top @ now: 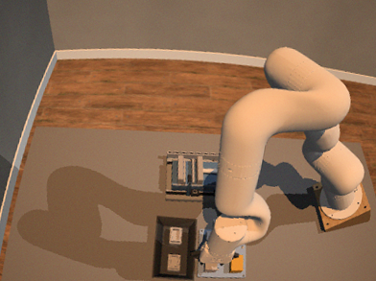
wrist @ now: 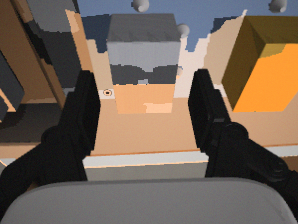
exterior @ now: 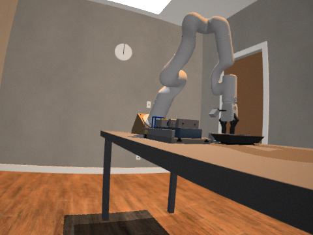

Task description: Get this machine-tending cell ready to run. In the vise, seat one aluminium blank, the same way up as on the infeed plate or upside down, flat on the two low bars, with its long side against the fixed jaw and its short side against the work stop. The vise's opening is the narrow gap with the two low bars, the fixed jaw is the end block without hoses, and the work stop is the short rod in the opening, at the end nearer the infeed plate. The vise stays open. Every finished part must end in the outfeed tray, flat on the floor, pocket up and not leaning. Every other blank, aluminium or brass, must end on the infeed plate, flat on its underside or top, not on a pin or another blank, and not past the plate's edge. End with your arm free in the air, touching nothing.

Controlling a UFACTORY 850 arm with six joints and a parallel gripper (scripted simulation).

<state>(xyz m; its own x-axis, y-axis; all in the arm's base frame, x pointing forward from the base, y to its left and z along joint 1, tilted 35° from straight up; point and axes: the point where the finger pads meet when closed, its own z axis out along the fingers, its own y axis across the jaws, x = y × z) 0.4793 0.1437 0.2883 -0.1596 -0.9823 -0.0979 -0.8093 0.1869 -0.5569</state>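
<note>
The brass blank is 90 mm behind my hand, 20 mm to the left of it and 40 mm below it. From my hand the other things lie so: vise: 40 mm behind, 350 mm to the right, 20 mm below.
</note>
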